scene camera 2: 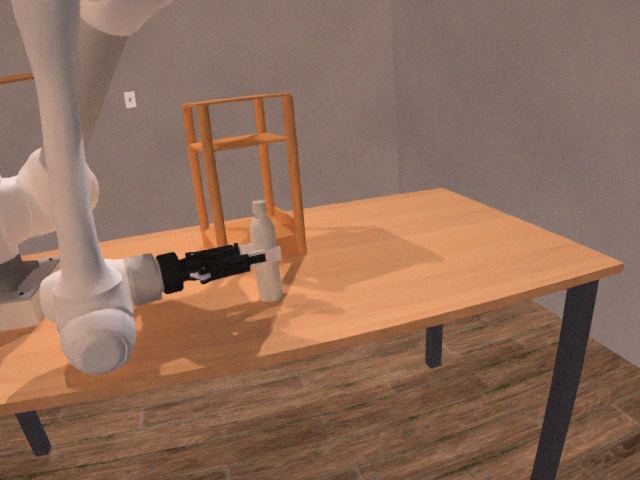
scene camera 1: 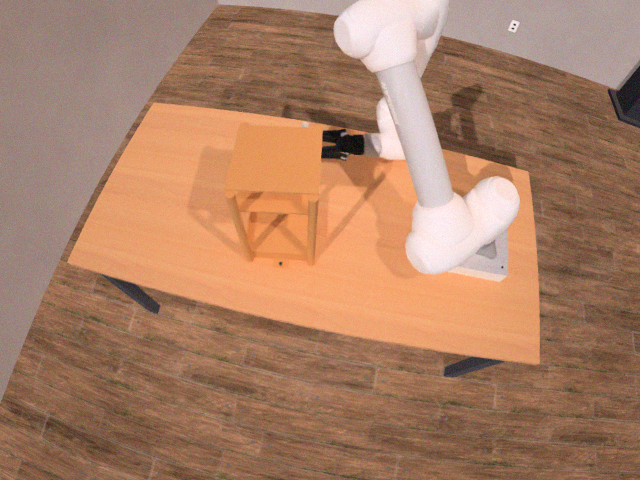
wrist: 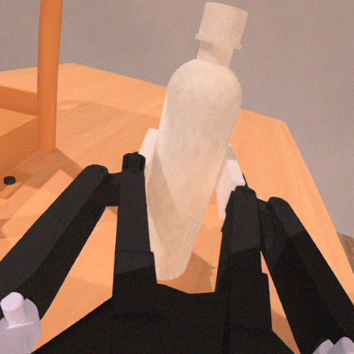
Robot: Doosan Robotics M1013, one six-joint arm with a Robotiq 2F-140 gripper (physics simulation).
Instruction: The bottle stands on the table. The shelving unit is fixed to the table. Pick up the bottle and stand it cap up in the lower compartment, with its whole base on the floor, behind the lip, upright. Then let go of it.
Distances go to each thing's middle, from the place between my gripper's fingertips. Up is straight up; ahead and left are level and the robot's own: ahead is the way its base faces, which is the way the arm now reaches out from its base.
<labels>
The pale bottle [scene camera 2: 262, 232] lies 2 cm behind my hand. The rest, counted from my hand: orange shelving unit [scene camera 1: 276, 170] 30 cm to the left, 10 cm above, 2 cm behind.
</labels>
